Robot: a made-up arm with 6 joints.
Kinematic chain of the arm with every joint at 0, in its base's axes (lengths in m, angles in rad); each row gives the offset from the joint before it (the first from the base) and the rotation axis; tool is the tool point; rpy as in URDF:
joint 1: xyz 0 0 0.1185 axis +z
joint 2: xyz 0 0 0 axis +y
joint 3: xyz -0.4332 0 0.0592 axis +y
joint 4: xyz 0.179 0 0.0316 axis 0.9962 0 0.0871
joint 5: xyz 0 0 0 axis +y
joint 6: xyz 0.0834 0 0.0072 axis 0.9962 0 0.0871
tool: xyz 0 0 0 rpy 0 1.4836 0
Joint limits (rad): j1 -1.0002..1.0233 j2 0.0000..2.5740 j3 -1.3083..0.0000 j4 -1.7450..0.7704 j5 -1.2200..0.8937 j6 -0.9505..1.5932
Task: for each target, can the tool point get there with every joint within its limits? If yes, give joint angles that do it. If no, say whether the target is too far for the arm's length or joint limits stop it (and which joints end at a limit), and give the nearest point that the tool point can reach.
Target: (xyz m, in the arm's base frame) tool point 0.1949 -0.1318 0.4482
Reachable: yes | joints -0.7562 1.4339 -0.8051 -1.2655 -0.4945 0.6756
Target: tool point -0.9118 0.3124 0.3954
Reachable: no: too far | nearest point -0.4632 0.1587 0.4009 | short by 0.474 m
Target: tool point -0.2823 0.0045 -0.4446
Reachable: no: joint limits stop it (at a limit: joint 2, joint 3, joint 5) | nearest point -0.1963 0.0031 0.1488 | short by 0.600 m
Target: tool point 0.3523 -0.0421 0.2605
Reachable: yes | joints -0.0127 2.0220 -0.9020 -0.8263 0.6556 0.7016
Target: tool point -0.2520 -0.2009 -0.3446
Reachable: no: joint limits stop it (at a limit: joint 2, joint 3, joint 5) | nearest point -0.1535 -0.1224 0.1488 | short by 0.509 m
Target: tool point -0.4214 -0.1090 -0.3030
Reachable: no: joint limits stop it (at a limit: joint 2, joint 3, joint 5) | nearest point -0.1901 -0.0492 0.1488 | short by 0.511 m
